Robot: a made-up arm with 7 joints.
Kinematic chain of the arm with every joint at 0, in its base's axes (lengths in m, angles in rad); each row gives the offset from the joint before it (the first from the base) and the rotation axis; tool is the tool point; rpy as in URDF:
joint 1: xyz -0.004 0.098 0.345 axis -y
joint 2: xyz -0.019 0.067 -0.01 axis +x
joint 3: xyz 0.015 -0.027 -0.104 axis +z
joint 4: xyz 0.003 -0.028 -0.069 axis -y
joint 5: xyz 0 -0.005 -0.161 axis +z
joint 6: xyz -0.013 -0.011 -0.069 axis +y
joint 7: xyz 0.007 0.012 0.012 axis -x
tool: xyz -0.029 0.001 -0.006 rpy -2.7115 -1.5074 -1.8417
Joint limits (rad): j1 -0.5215..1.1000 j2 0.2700..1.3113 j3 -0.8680..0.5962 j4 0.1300..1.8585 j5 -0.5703..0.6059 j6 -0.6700..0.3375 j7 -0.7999..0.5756
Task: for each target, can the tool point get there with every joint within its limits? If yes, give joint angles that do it. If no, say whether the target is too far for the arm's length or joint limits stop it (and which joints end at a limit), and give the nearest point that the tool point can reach.
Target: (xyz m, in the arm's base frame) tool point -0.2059 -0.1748 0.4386
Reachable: no: joint limits stop it (at a limit: joint 1, joint 2, joint 3, joint 4, joint 5, joint 6, joint 7) | nearest point -0.0202 -0.0176 0.1221 | short by 0.399 m
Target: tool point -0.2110 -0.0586 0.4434
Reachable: no: joint limits stop it (at a limit: joint 1, joint 2, joint 3, joint 4, joint 5, joint 6, joint 7) | nearest point -0.0202 -0.0176 0.1221 | short by 0.376 m
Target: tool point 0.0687 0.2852 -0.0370
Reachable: yes | joints 0.0419 0.5768 -0.5989 0.5681 0.0247 0.0026 -0.4987
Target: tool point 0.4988 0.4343 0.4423
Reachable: no: too far | nearest point 0.3391 0.3598 0.3688 | short by 0.191 m
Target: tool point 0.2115 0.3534 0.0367
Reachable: yes | joints 0.5000 0.6033 0.3202 0.2881 0.1301 -0.4002 0.2761
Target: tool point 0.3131 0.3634 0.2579
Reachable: yes | joints 0.8417 0.7976 -0.1035 0.8779 -0.2719 0.0584 0.0959
